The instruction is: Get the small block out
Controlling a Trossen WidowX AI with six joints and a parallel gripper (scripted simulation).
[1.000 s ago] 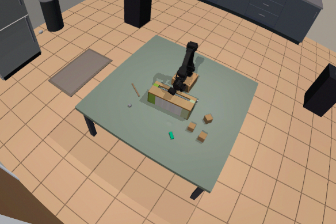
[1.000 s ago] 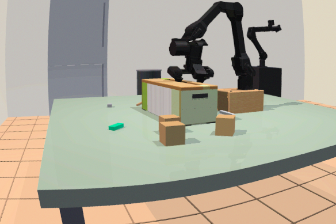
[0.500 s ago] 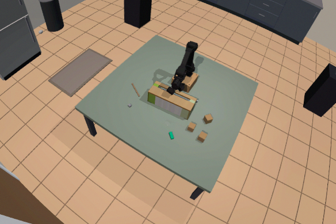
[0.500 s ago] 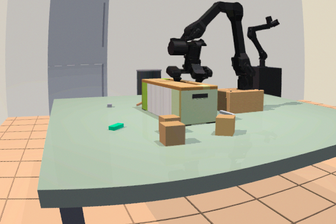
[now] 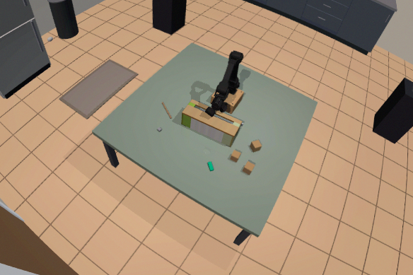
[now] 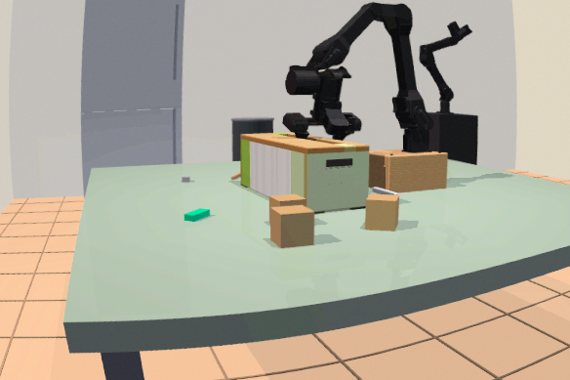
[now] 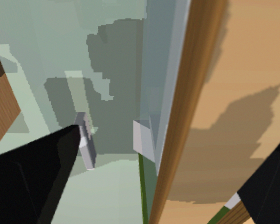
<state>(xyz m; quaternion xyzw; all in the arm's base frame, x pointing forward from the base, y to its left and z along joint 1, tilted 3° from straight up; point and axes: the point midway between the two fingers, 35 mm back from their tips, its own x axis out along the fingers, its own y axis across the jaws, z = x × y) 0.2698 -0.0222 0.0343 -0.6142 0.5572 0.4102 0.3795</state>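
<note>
Now: gripper tip 6 cm short of the blue block and 2 cm to the left of it. Round my gripper tip: grey cube 29 cm ahead, 22 cm to the right, 8 cm below; then wooden stick 29 cm to the right, 12 cm ahead, 8 cm below; then box 5 cm to the left, 3 cm ahead, 2 cm below.
</note>
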